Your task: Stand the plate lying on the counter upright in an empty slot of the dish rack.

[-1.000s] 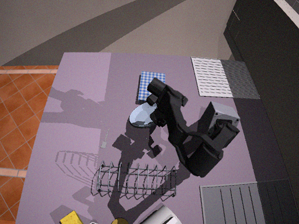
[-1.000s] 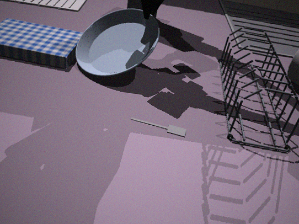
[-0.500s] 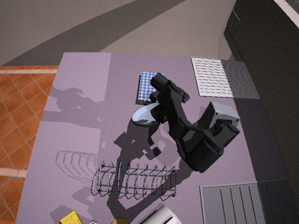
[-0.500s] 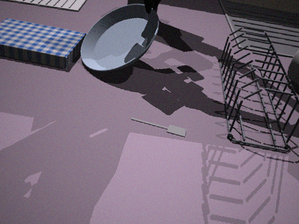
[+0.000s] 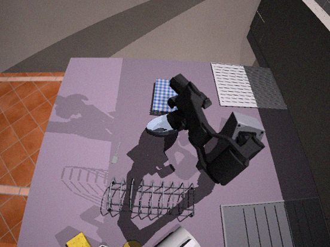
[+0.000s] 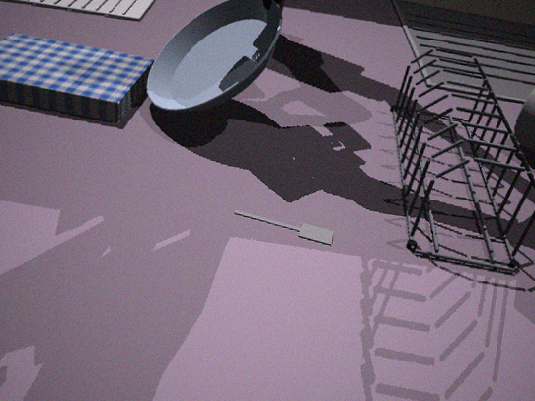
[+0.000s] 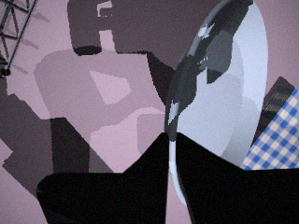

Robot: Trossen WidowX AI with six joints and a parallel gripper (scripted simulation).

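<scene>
Now: the pale blue plate 90 mm below my hand, 50 mm to the right of it and 50 mm ahead of it. From my hand the other things lie so: yellow disc: 470 mm to the left, 160 mm below, 100 mm ahead; then small spatula: 250 mm ahead, 170 mm below, 100 mm to the left; then white toaster: 450 mm to the left, 110 mm below, 50 mm behind.
</scene>
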